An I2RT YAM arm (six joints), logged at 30 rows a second.
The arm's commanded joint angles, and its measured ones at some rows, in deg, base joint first. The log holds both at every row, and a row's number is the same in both.
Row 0, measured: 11.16 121.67 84.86 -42.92 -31.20 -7.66
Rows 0 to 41, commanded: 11.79 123.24 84.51 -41.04 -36.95 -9.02; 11.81 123.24 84.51 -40.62 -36.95 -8.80; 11.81 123.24 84.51 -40.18 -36.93 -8.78; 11.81 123.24 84.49 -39.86 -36.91 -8.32; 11.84 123.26 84.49 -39.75 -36.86 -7.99; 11.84 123.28 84.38 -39.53 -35.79 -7.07; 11.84 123.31 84.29 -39.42 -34.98 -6.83; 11.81 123.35 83.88 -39.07 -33.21 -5.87; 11.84 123.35 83.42 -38.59 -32.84 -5.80; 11.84 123.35 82.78 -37.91 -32.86 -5.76; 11.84 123.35 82.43 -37.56 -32.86 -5.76; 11.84 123.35 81.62 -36.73 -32.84 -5.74; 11.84 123.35 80.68 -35.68 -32.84 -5.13; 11.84 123.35 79.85 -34.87 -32.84 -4.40; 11.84 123.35 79.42 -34.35 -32.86 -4.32; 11.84 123.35 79.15 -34.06 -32.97 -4.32; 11.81 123.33 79.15 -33.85 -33.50 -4.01; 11.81 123.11 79.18 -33.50 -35.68 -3.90; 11.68 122.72 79.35 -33.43 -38.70 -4.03; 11.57 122.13 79.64 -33.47 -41.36 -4.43; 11.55 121.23 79.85 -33.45 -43.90 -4.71; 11.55 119.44 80.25 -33.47 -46.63 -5.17; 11.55 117.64 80.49 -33.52 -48.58 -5.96; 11.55 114.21 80.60 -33.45 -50.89 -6.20; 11.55 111.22 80.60 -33.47 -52.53 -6.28; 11.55 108.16 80.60 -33.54 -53.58 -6.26; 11.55 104.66 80.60 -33.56 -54.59 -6.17; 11.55 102.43 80.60 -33.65 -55.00 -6.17; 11.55 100.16 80.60 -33.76 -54.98 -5.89; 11.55 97.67 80.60 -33.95 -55.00 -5.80; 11.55 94.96 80.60 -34.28 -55.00 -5.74; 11.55 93.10 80.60 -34.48 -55.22 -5.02; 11.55 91.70 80.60 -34.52 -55.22 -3.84; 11.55 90.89 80.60 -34.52 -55.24 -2.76; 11.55 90.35 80.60 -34.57 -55.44 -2.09; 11.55 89.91 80.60 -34.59 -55.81 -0.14; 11.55 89.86 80.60 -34.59 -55.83 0.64; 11.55 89.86 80.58 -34.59 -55.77 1.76; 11.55 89.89 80.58 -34.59 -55.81 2.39; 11.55 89.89 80.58 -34.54 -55.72 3.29; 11.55 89.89 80.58 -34.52 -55.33 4.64; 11.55 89.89 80.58 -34.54 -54.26 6.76
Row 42, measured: 11.49 90.74 79.96 -34.68 -53.39 1.15
